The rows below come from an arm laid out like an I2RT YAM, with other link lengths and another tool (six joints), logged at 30 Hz.
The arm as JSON. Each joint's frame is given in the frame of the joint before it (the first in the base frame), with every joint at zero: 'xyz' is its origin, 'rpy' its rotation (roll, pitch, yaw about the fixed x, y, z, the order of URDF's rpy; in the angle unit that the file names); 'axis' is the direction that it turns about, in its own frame. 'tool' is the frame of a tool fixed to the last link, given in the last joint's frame.
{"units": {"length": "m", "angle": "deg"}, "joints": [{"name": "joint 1", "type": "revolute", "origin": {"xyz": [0.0, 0.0, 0.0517], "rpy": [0.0, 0.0, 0.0]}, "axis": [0.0, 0.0, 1.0]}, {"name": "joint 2", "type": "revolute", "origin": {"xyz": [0.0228, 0.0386, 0.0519], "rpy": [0.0, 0.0, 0.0]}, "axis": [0.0, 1.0, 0.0]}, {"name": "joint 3", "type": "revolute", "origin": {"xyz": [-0.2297, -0.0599, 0.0], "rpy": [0.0, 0.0, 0.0]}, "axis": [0.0, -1.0, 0.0]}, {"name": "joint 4", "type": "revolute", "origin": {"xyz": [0.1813, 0.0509, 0.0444], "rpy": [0.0, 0.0, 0.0]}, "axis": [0.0, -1.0, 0.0]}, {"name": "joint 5", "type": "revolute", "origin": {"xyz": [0.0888, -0.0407, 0.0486], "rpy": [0.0, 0.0, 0.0]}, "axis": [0.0, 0.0, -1.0]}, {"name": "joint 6", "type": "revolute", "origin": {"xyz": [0.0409, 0.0, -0.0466], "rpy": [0.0, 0.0, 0.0]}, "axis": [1.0, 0.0, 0.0]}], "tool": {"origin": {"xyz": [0.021, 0.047, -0.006], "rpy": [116.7, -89.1, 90.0]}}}
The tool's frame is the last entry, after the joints.
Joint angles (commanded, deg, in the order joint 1, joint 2, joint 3, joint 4, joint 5, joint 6), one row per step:
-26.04 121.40 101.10 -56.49 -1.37 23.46
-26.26 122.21 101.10 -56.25 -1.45 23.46
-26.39 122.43 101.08 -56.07 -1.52 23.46
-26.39 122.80 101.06 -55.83 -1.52 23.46
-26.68 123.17 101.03 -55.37 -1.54 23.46
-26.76 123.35 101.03 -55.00 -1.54 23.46
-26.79 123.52 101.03 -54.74 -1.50 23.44
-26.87 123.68 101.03 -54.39 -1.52 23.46
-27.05 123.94 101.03 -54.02 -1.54 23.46
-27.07 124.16 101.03 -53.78 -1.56 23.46
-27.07 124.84 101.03 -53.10 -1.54 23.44
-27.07 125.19 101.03 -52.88 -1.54 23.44
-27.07 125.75 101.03 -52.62 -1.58 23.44
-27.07 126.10 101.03 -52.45 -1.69 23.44
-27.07 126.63 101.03 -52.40 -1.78 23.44
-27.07 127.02 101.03 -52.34 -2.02 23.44
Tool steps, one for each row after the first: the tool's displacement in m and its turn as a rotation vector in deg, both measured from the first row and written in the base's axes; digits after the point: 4 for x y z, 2 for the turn. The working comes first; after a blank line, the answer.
Tool pose at each row, in the base's axes (x y z in m, rotation vector in deg; the steps are taken from these numbers as rounded here):
0.3544 -0.1332 0.1362 -139.56 58.69 -32.74
0.3548 -0.1350 0.1315 -139.45 59.16 -32.04
0.3550 -0.1359 0.1303 -139.34 59.32 -32.00
0.3556 -0.1362 0.1281 -139.36 59.37 -31.80
0.3560 -0.1385 0.1260 -139.22 59.71 -31.97
0.3567 -0.1395 0.1252 -139.17 59.74 -32.25
0.3572 -0.1400 0.1243 -139.20 59.74 -32.38
0.3579 -0.1409 0.1236 -139.13 59.78 -32.66
0.3583 -0.1425 0.1223 -139.03 59.96 -32.86
0.3589 -0.1429 0.1212 -139.00 59.97 -32.89
0.3605 -0.1438 0.1174 -139.03 59.95 -32.89
0.3611 -0.1440 0.1154 -139.04 60.00 -32.72
0.3618 -0.1443 0.1121 -139.03 60.10 -32.31
0.3622 -0.1444 0.1101 -138.94 60.12 -32.06
0.3624 -0.1444 0.1068 -138.90 60.26 -31.41
0.3626 -0.1443 0.1046 -138.70 60.29 -30.95

0.0004 -0.0018 -0.0047 0.32 0.48 -0.21
0.0006 -0.0027 -0.0059 0.41 0.50 -0.32
0.0012 -0.0030 -0.0081 0.47 0.64 -0.32
0.0016 -0.0053 -0.0102 0.47 0.57 -0.60
0.0023 -0.0063 -0.0110 0.39 0.40 -0.68
0.0028 -0.0068 -0.0119 0.31 0.34 -0.71
0.0035 -0.0077 -0.0126 0.24 0.16 -0.80
0.0039 -0.0093 -0.0139 0.21 0.06 -0.97
0.0045 -0.0097 -0.0150 0.22 0.03 -0.99
0.0061 -0.0106 -0.0188 0.20 0.04 -0.97
0.0067 -0.0108 -0.0208 0.26 0.15 -0.97
0.0074 -0.0111 -0.0241 0.43 0.41 -0.96
0.0078 -0.0112 -0.0261 0.61 0.52 -0.94
0.0080 -0.0112 -0.0294 0.90 0.91 -0.92
0.0082 -0.0111 -0.0316 1.25 1.09 -0.87

